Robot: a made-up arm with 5 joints.
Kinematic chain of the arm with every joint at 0, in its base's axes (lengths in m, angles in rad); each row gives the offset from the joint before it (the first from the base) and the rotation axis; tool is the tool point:
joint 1: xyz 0 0 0.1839 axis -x
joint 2: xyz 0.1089 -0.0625 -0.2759 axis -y
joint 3: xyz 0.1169 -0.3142 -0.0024 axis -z
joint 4: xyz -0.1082 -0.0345 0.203 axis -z
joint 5: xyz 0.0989 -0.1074 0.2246 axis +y
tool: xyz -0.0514 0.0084 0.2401
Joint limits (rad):
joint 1: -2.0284..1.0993
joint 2: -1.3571..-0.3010
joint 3: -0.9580..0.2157
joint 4: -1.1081..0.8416
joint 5: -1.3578..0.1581
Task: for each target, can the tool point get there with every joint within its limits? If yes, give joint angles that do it. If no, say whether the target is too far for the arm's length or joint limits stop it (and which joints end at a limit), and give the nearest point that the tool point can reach.
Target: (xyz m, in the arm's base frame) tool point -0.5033 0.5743 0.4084
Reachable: no: joint limits stop it (at a limit: joint 1, joint 2, joint 3, joint 4) | nearest point 0.1102 0.0664 0.5718 | short by 0.813 m
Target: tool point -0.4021 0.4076 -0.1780
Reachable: no: joint limits stop it (at a limit: joint 1, joint 2, joint 5) | nearest point 0.0750 0.0303 -0.2860 | short by 0.618 m
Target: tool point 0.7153 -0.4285 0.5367
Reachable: yes | joints 0.7967 -1.2048 -0.4350 0.4834 -0.2641
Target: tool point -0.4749 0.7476 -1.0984
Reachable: no: too far | nearest point 0.1944 0.1451 -0.4352 | short by 1.118 m
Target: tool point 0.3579 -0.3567 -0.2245
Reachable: yes | joints -1.4559 -0.5445 0.1270 0.5829 -0.3878
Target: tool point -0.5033 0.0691 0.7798
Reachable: no: joint limits stop it (at a limit: joint 1, joint 2, joint 5) | nearest point 0.0720 -0.0278 0.6375 | short by 0.600 m
